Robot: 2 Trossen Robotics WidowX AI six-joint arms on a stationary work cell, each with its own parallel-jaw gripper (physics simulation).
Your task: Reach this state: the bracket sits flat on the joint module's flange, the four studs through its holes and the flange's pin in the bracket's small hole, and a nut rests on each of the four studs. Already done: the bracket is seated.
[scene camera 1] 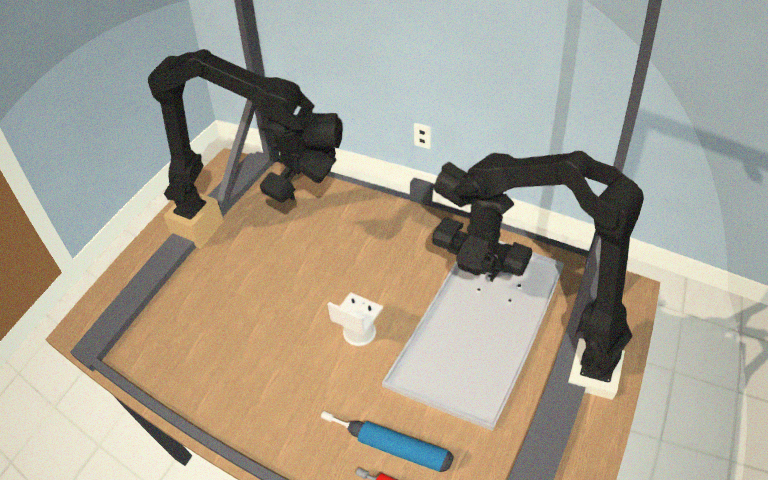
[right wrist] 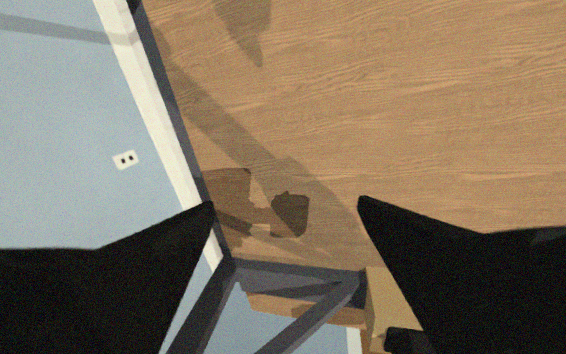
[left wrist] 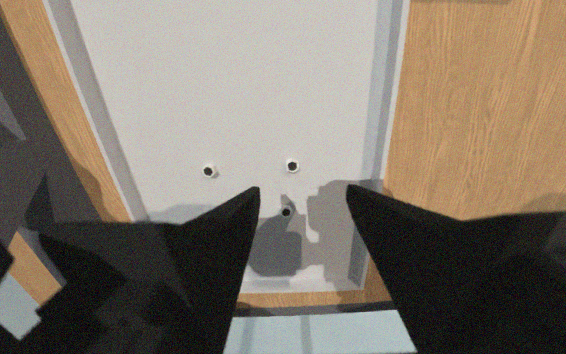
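Where they show: left gripper, fingertip midpoint: (scene camera 1: 479,275) (left wrist: 303,192); right gripper, fingertip midpoint: (scene camera 1: 304,183) (right wrist: 286,205); left arm's base, link origin: (scene camera 1: 597,365); right arm's base, link origin: (scene camera 1: 189,207) (right wrist: 411,341).
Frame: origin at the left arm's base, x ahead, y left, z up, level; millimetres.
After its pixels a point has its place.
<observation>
The white bracket (scene camera 1: 346,316) @[z 72, x 465, y 98 mm] sits on the white round joint module (scene camera 1: 359,336) @[z 2, x 451, y 88 mm] mid-table; dark stud ends show on its top, and no nut can be made out there. Dark-holed nuts (scene camera 1: 478,289) @[z -18, x 282, y -113 mm] (scene camera 1: 509,300) @[z -18, x 213, y -107 mm] (scene camera 1: 519,285) @[z -17, x 203, y -152 mm] lie on the grey tray (scene camera 1: 447,362) @[z -22, x 283, y 70 mm] (left wrist: 225,90) @[z -22, x 240, y -51 mm]. In the left wrist view, three nuts (left wrist: 209,171) @[z -17, x 213, y -108 mm] (left wrist: 292,166) @[z -17, x 281, y -113 mm] (left wrist: 286,212) @[z -17, x 270, y -155 mm] show; the last is between and beyond the fingertips. My left finger may hide another. My left gripper (scene camera 1: 490,275) @[z 19, x 285, y -119 mm] (left wrist: 303,192) @[z 19, x 285, y -119 mm] is partly open and empty, above the tray's far end. My right gripper (scene camera 1: 293,172) (right wrist: 286,205) @[z 98, x 692, y -167 mm] is open and empty, over the table's back left.
A blue-handled driver (scene camera 1: 403,446) @[z 13, x 286, y 274 mm] with a white tip lies in front of the tray. Part of a red tool (scene camera 1: 386,477) @[z 4, x 291, y 335 mm] shows at the bottom edge. Dark frame beams (scene camera 1: 135,300) @[z -6, x 956, y 208 mm] (right wrist: 295,280) @[z -6, x 928, y -215 mm] border the table. A dark block (scene camera 1: 420,191) @[z 14, x 484, y -315 mm] stands at the back edge.
</observation>
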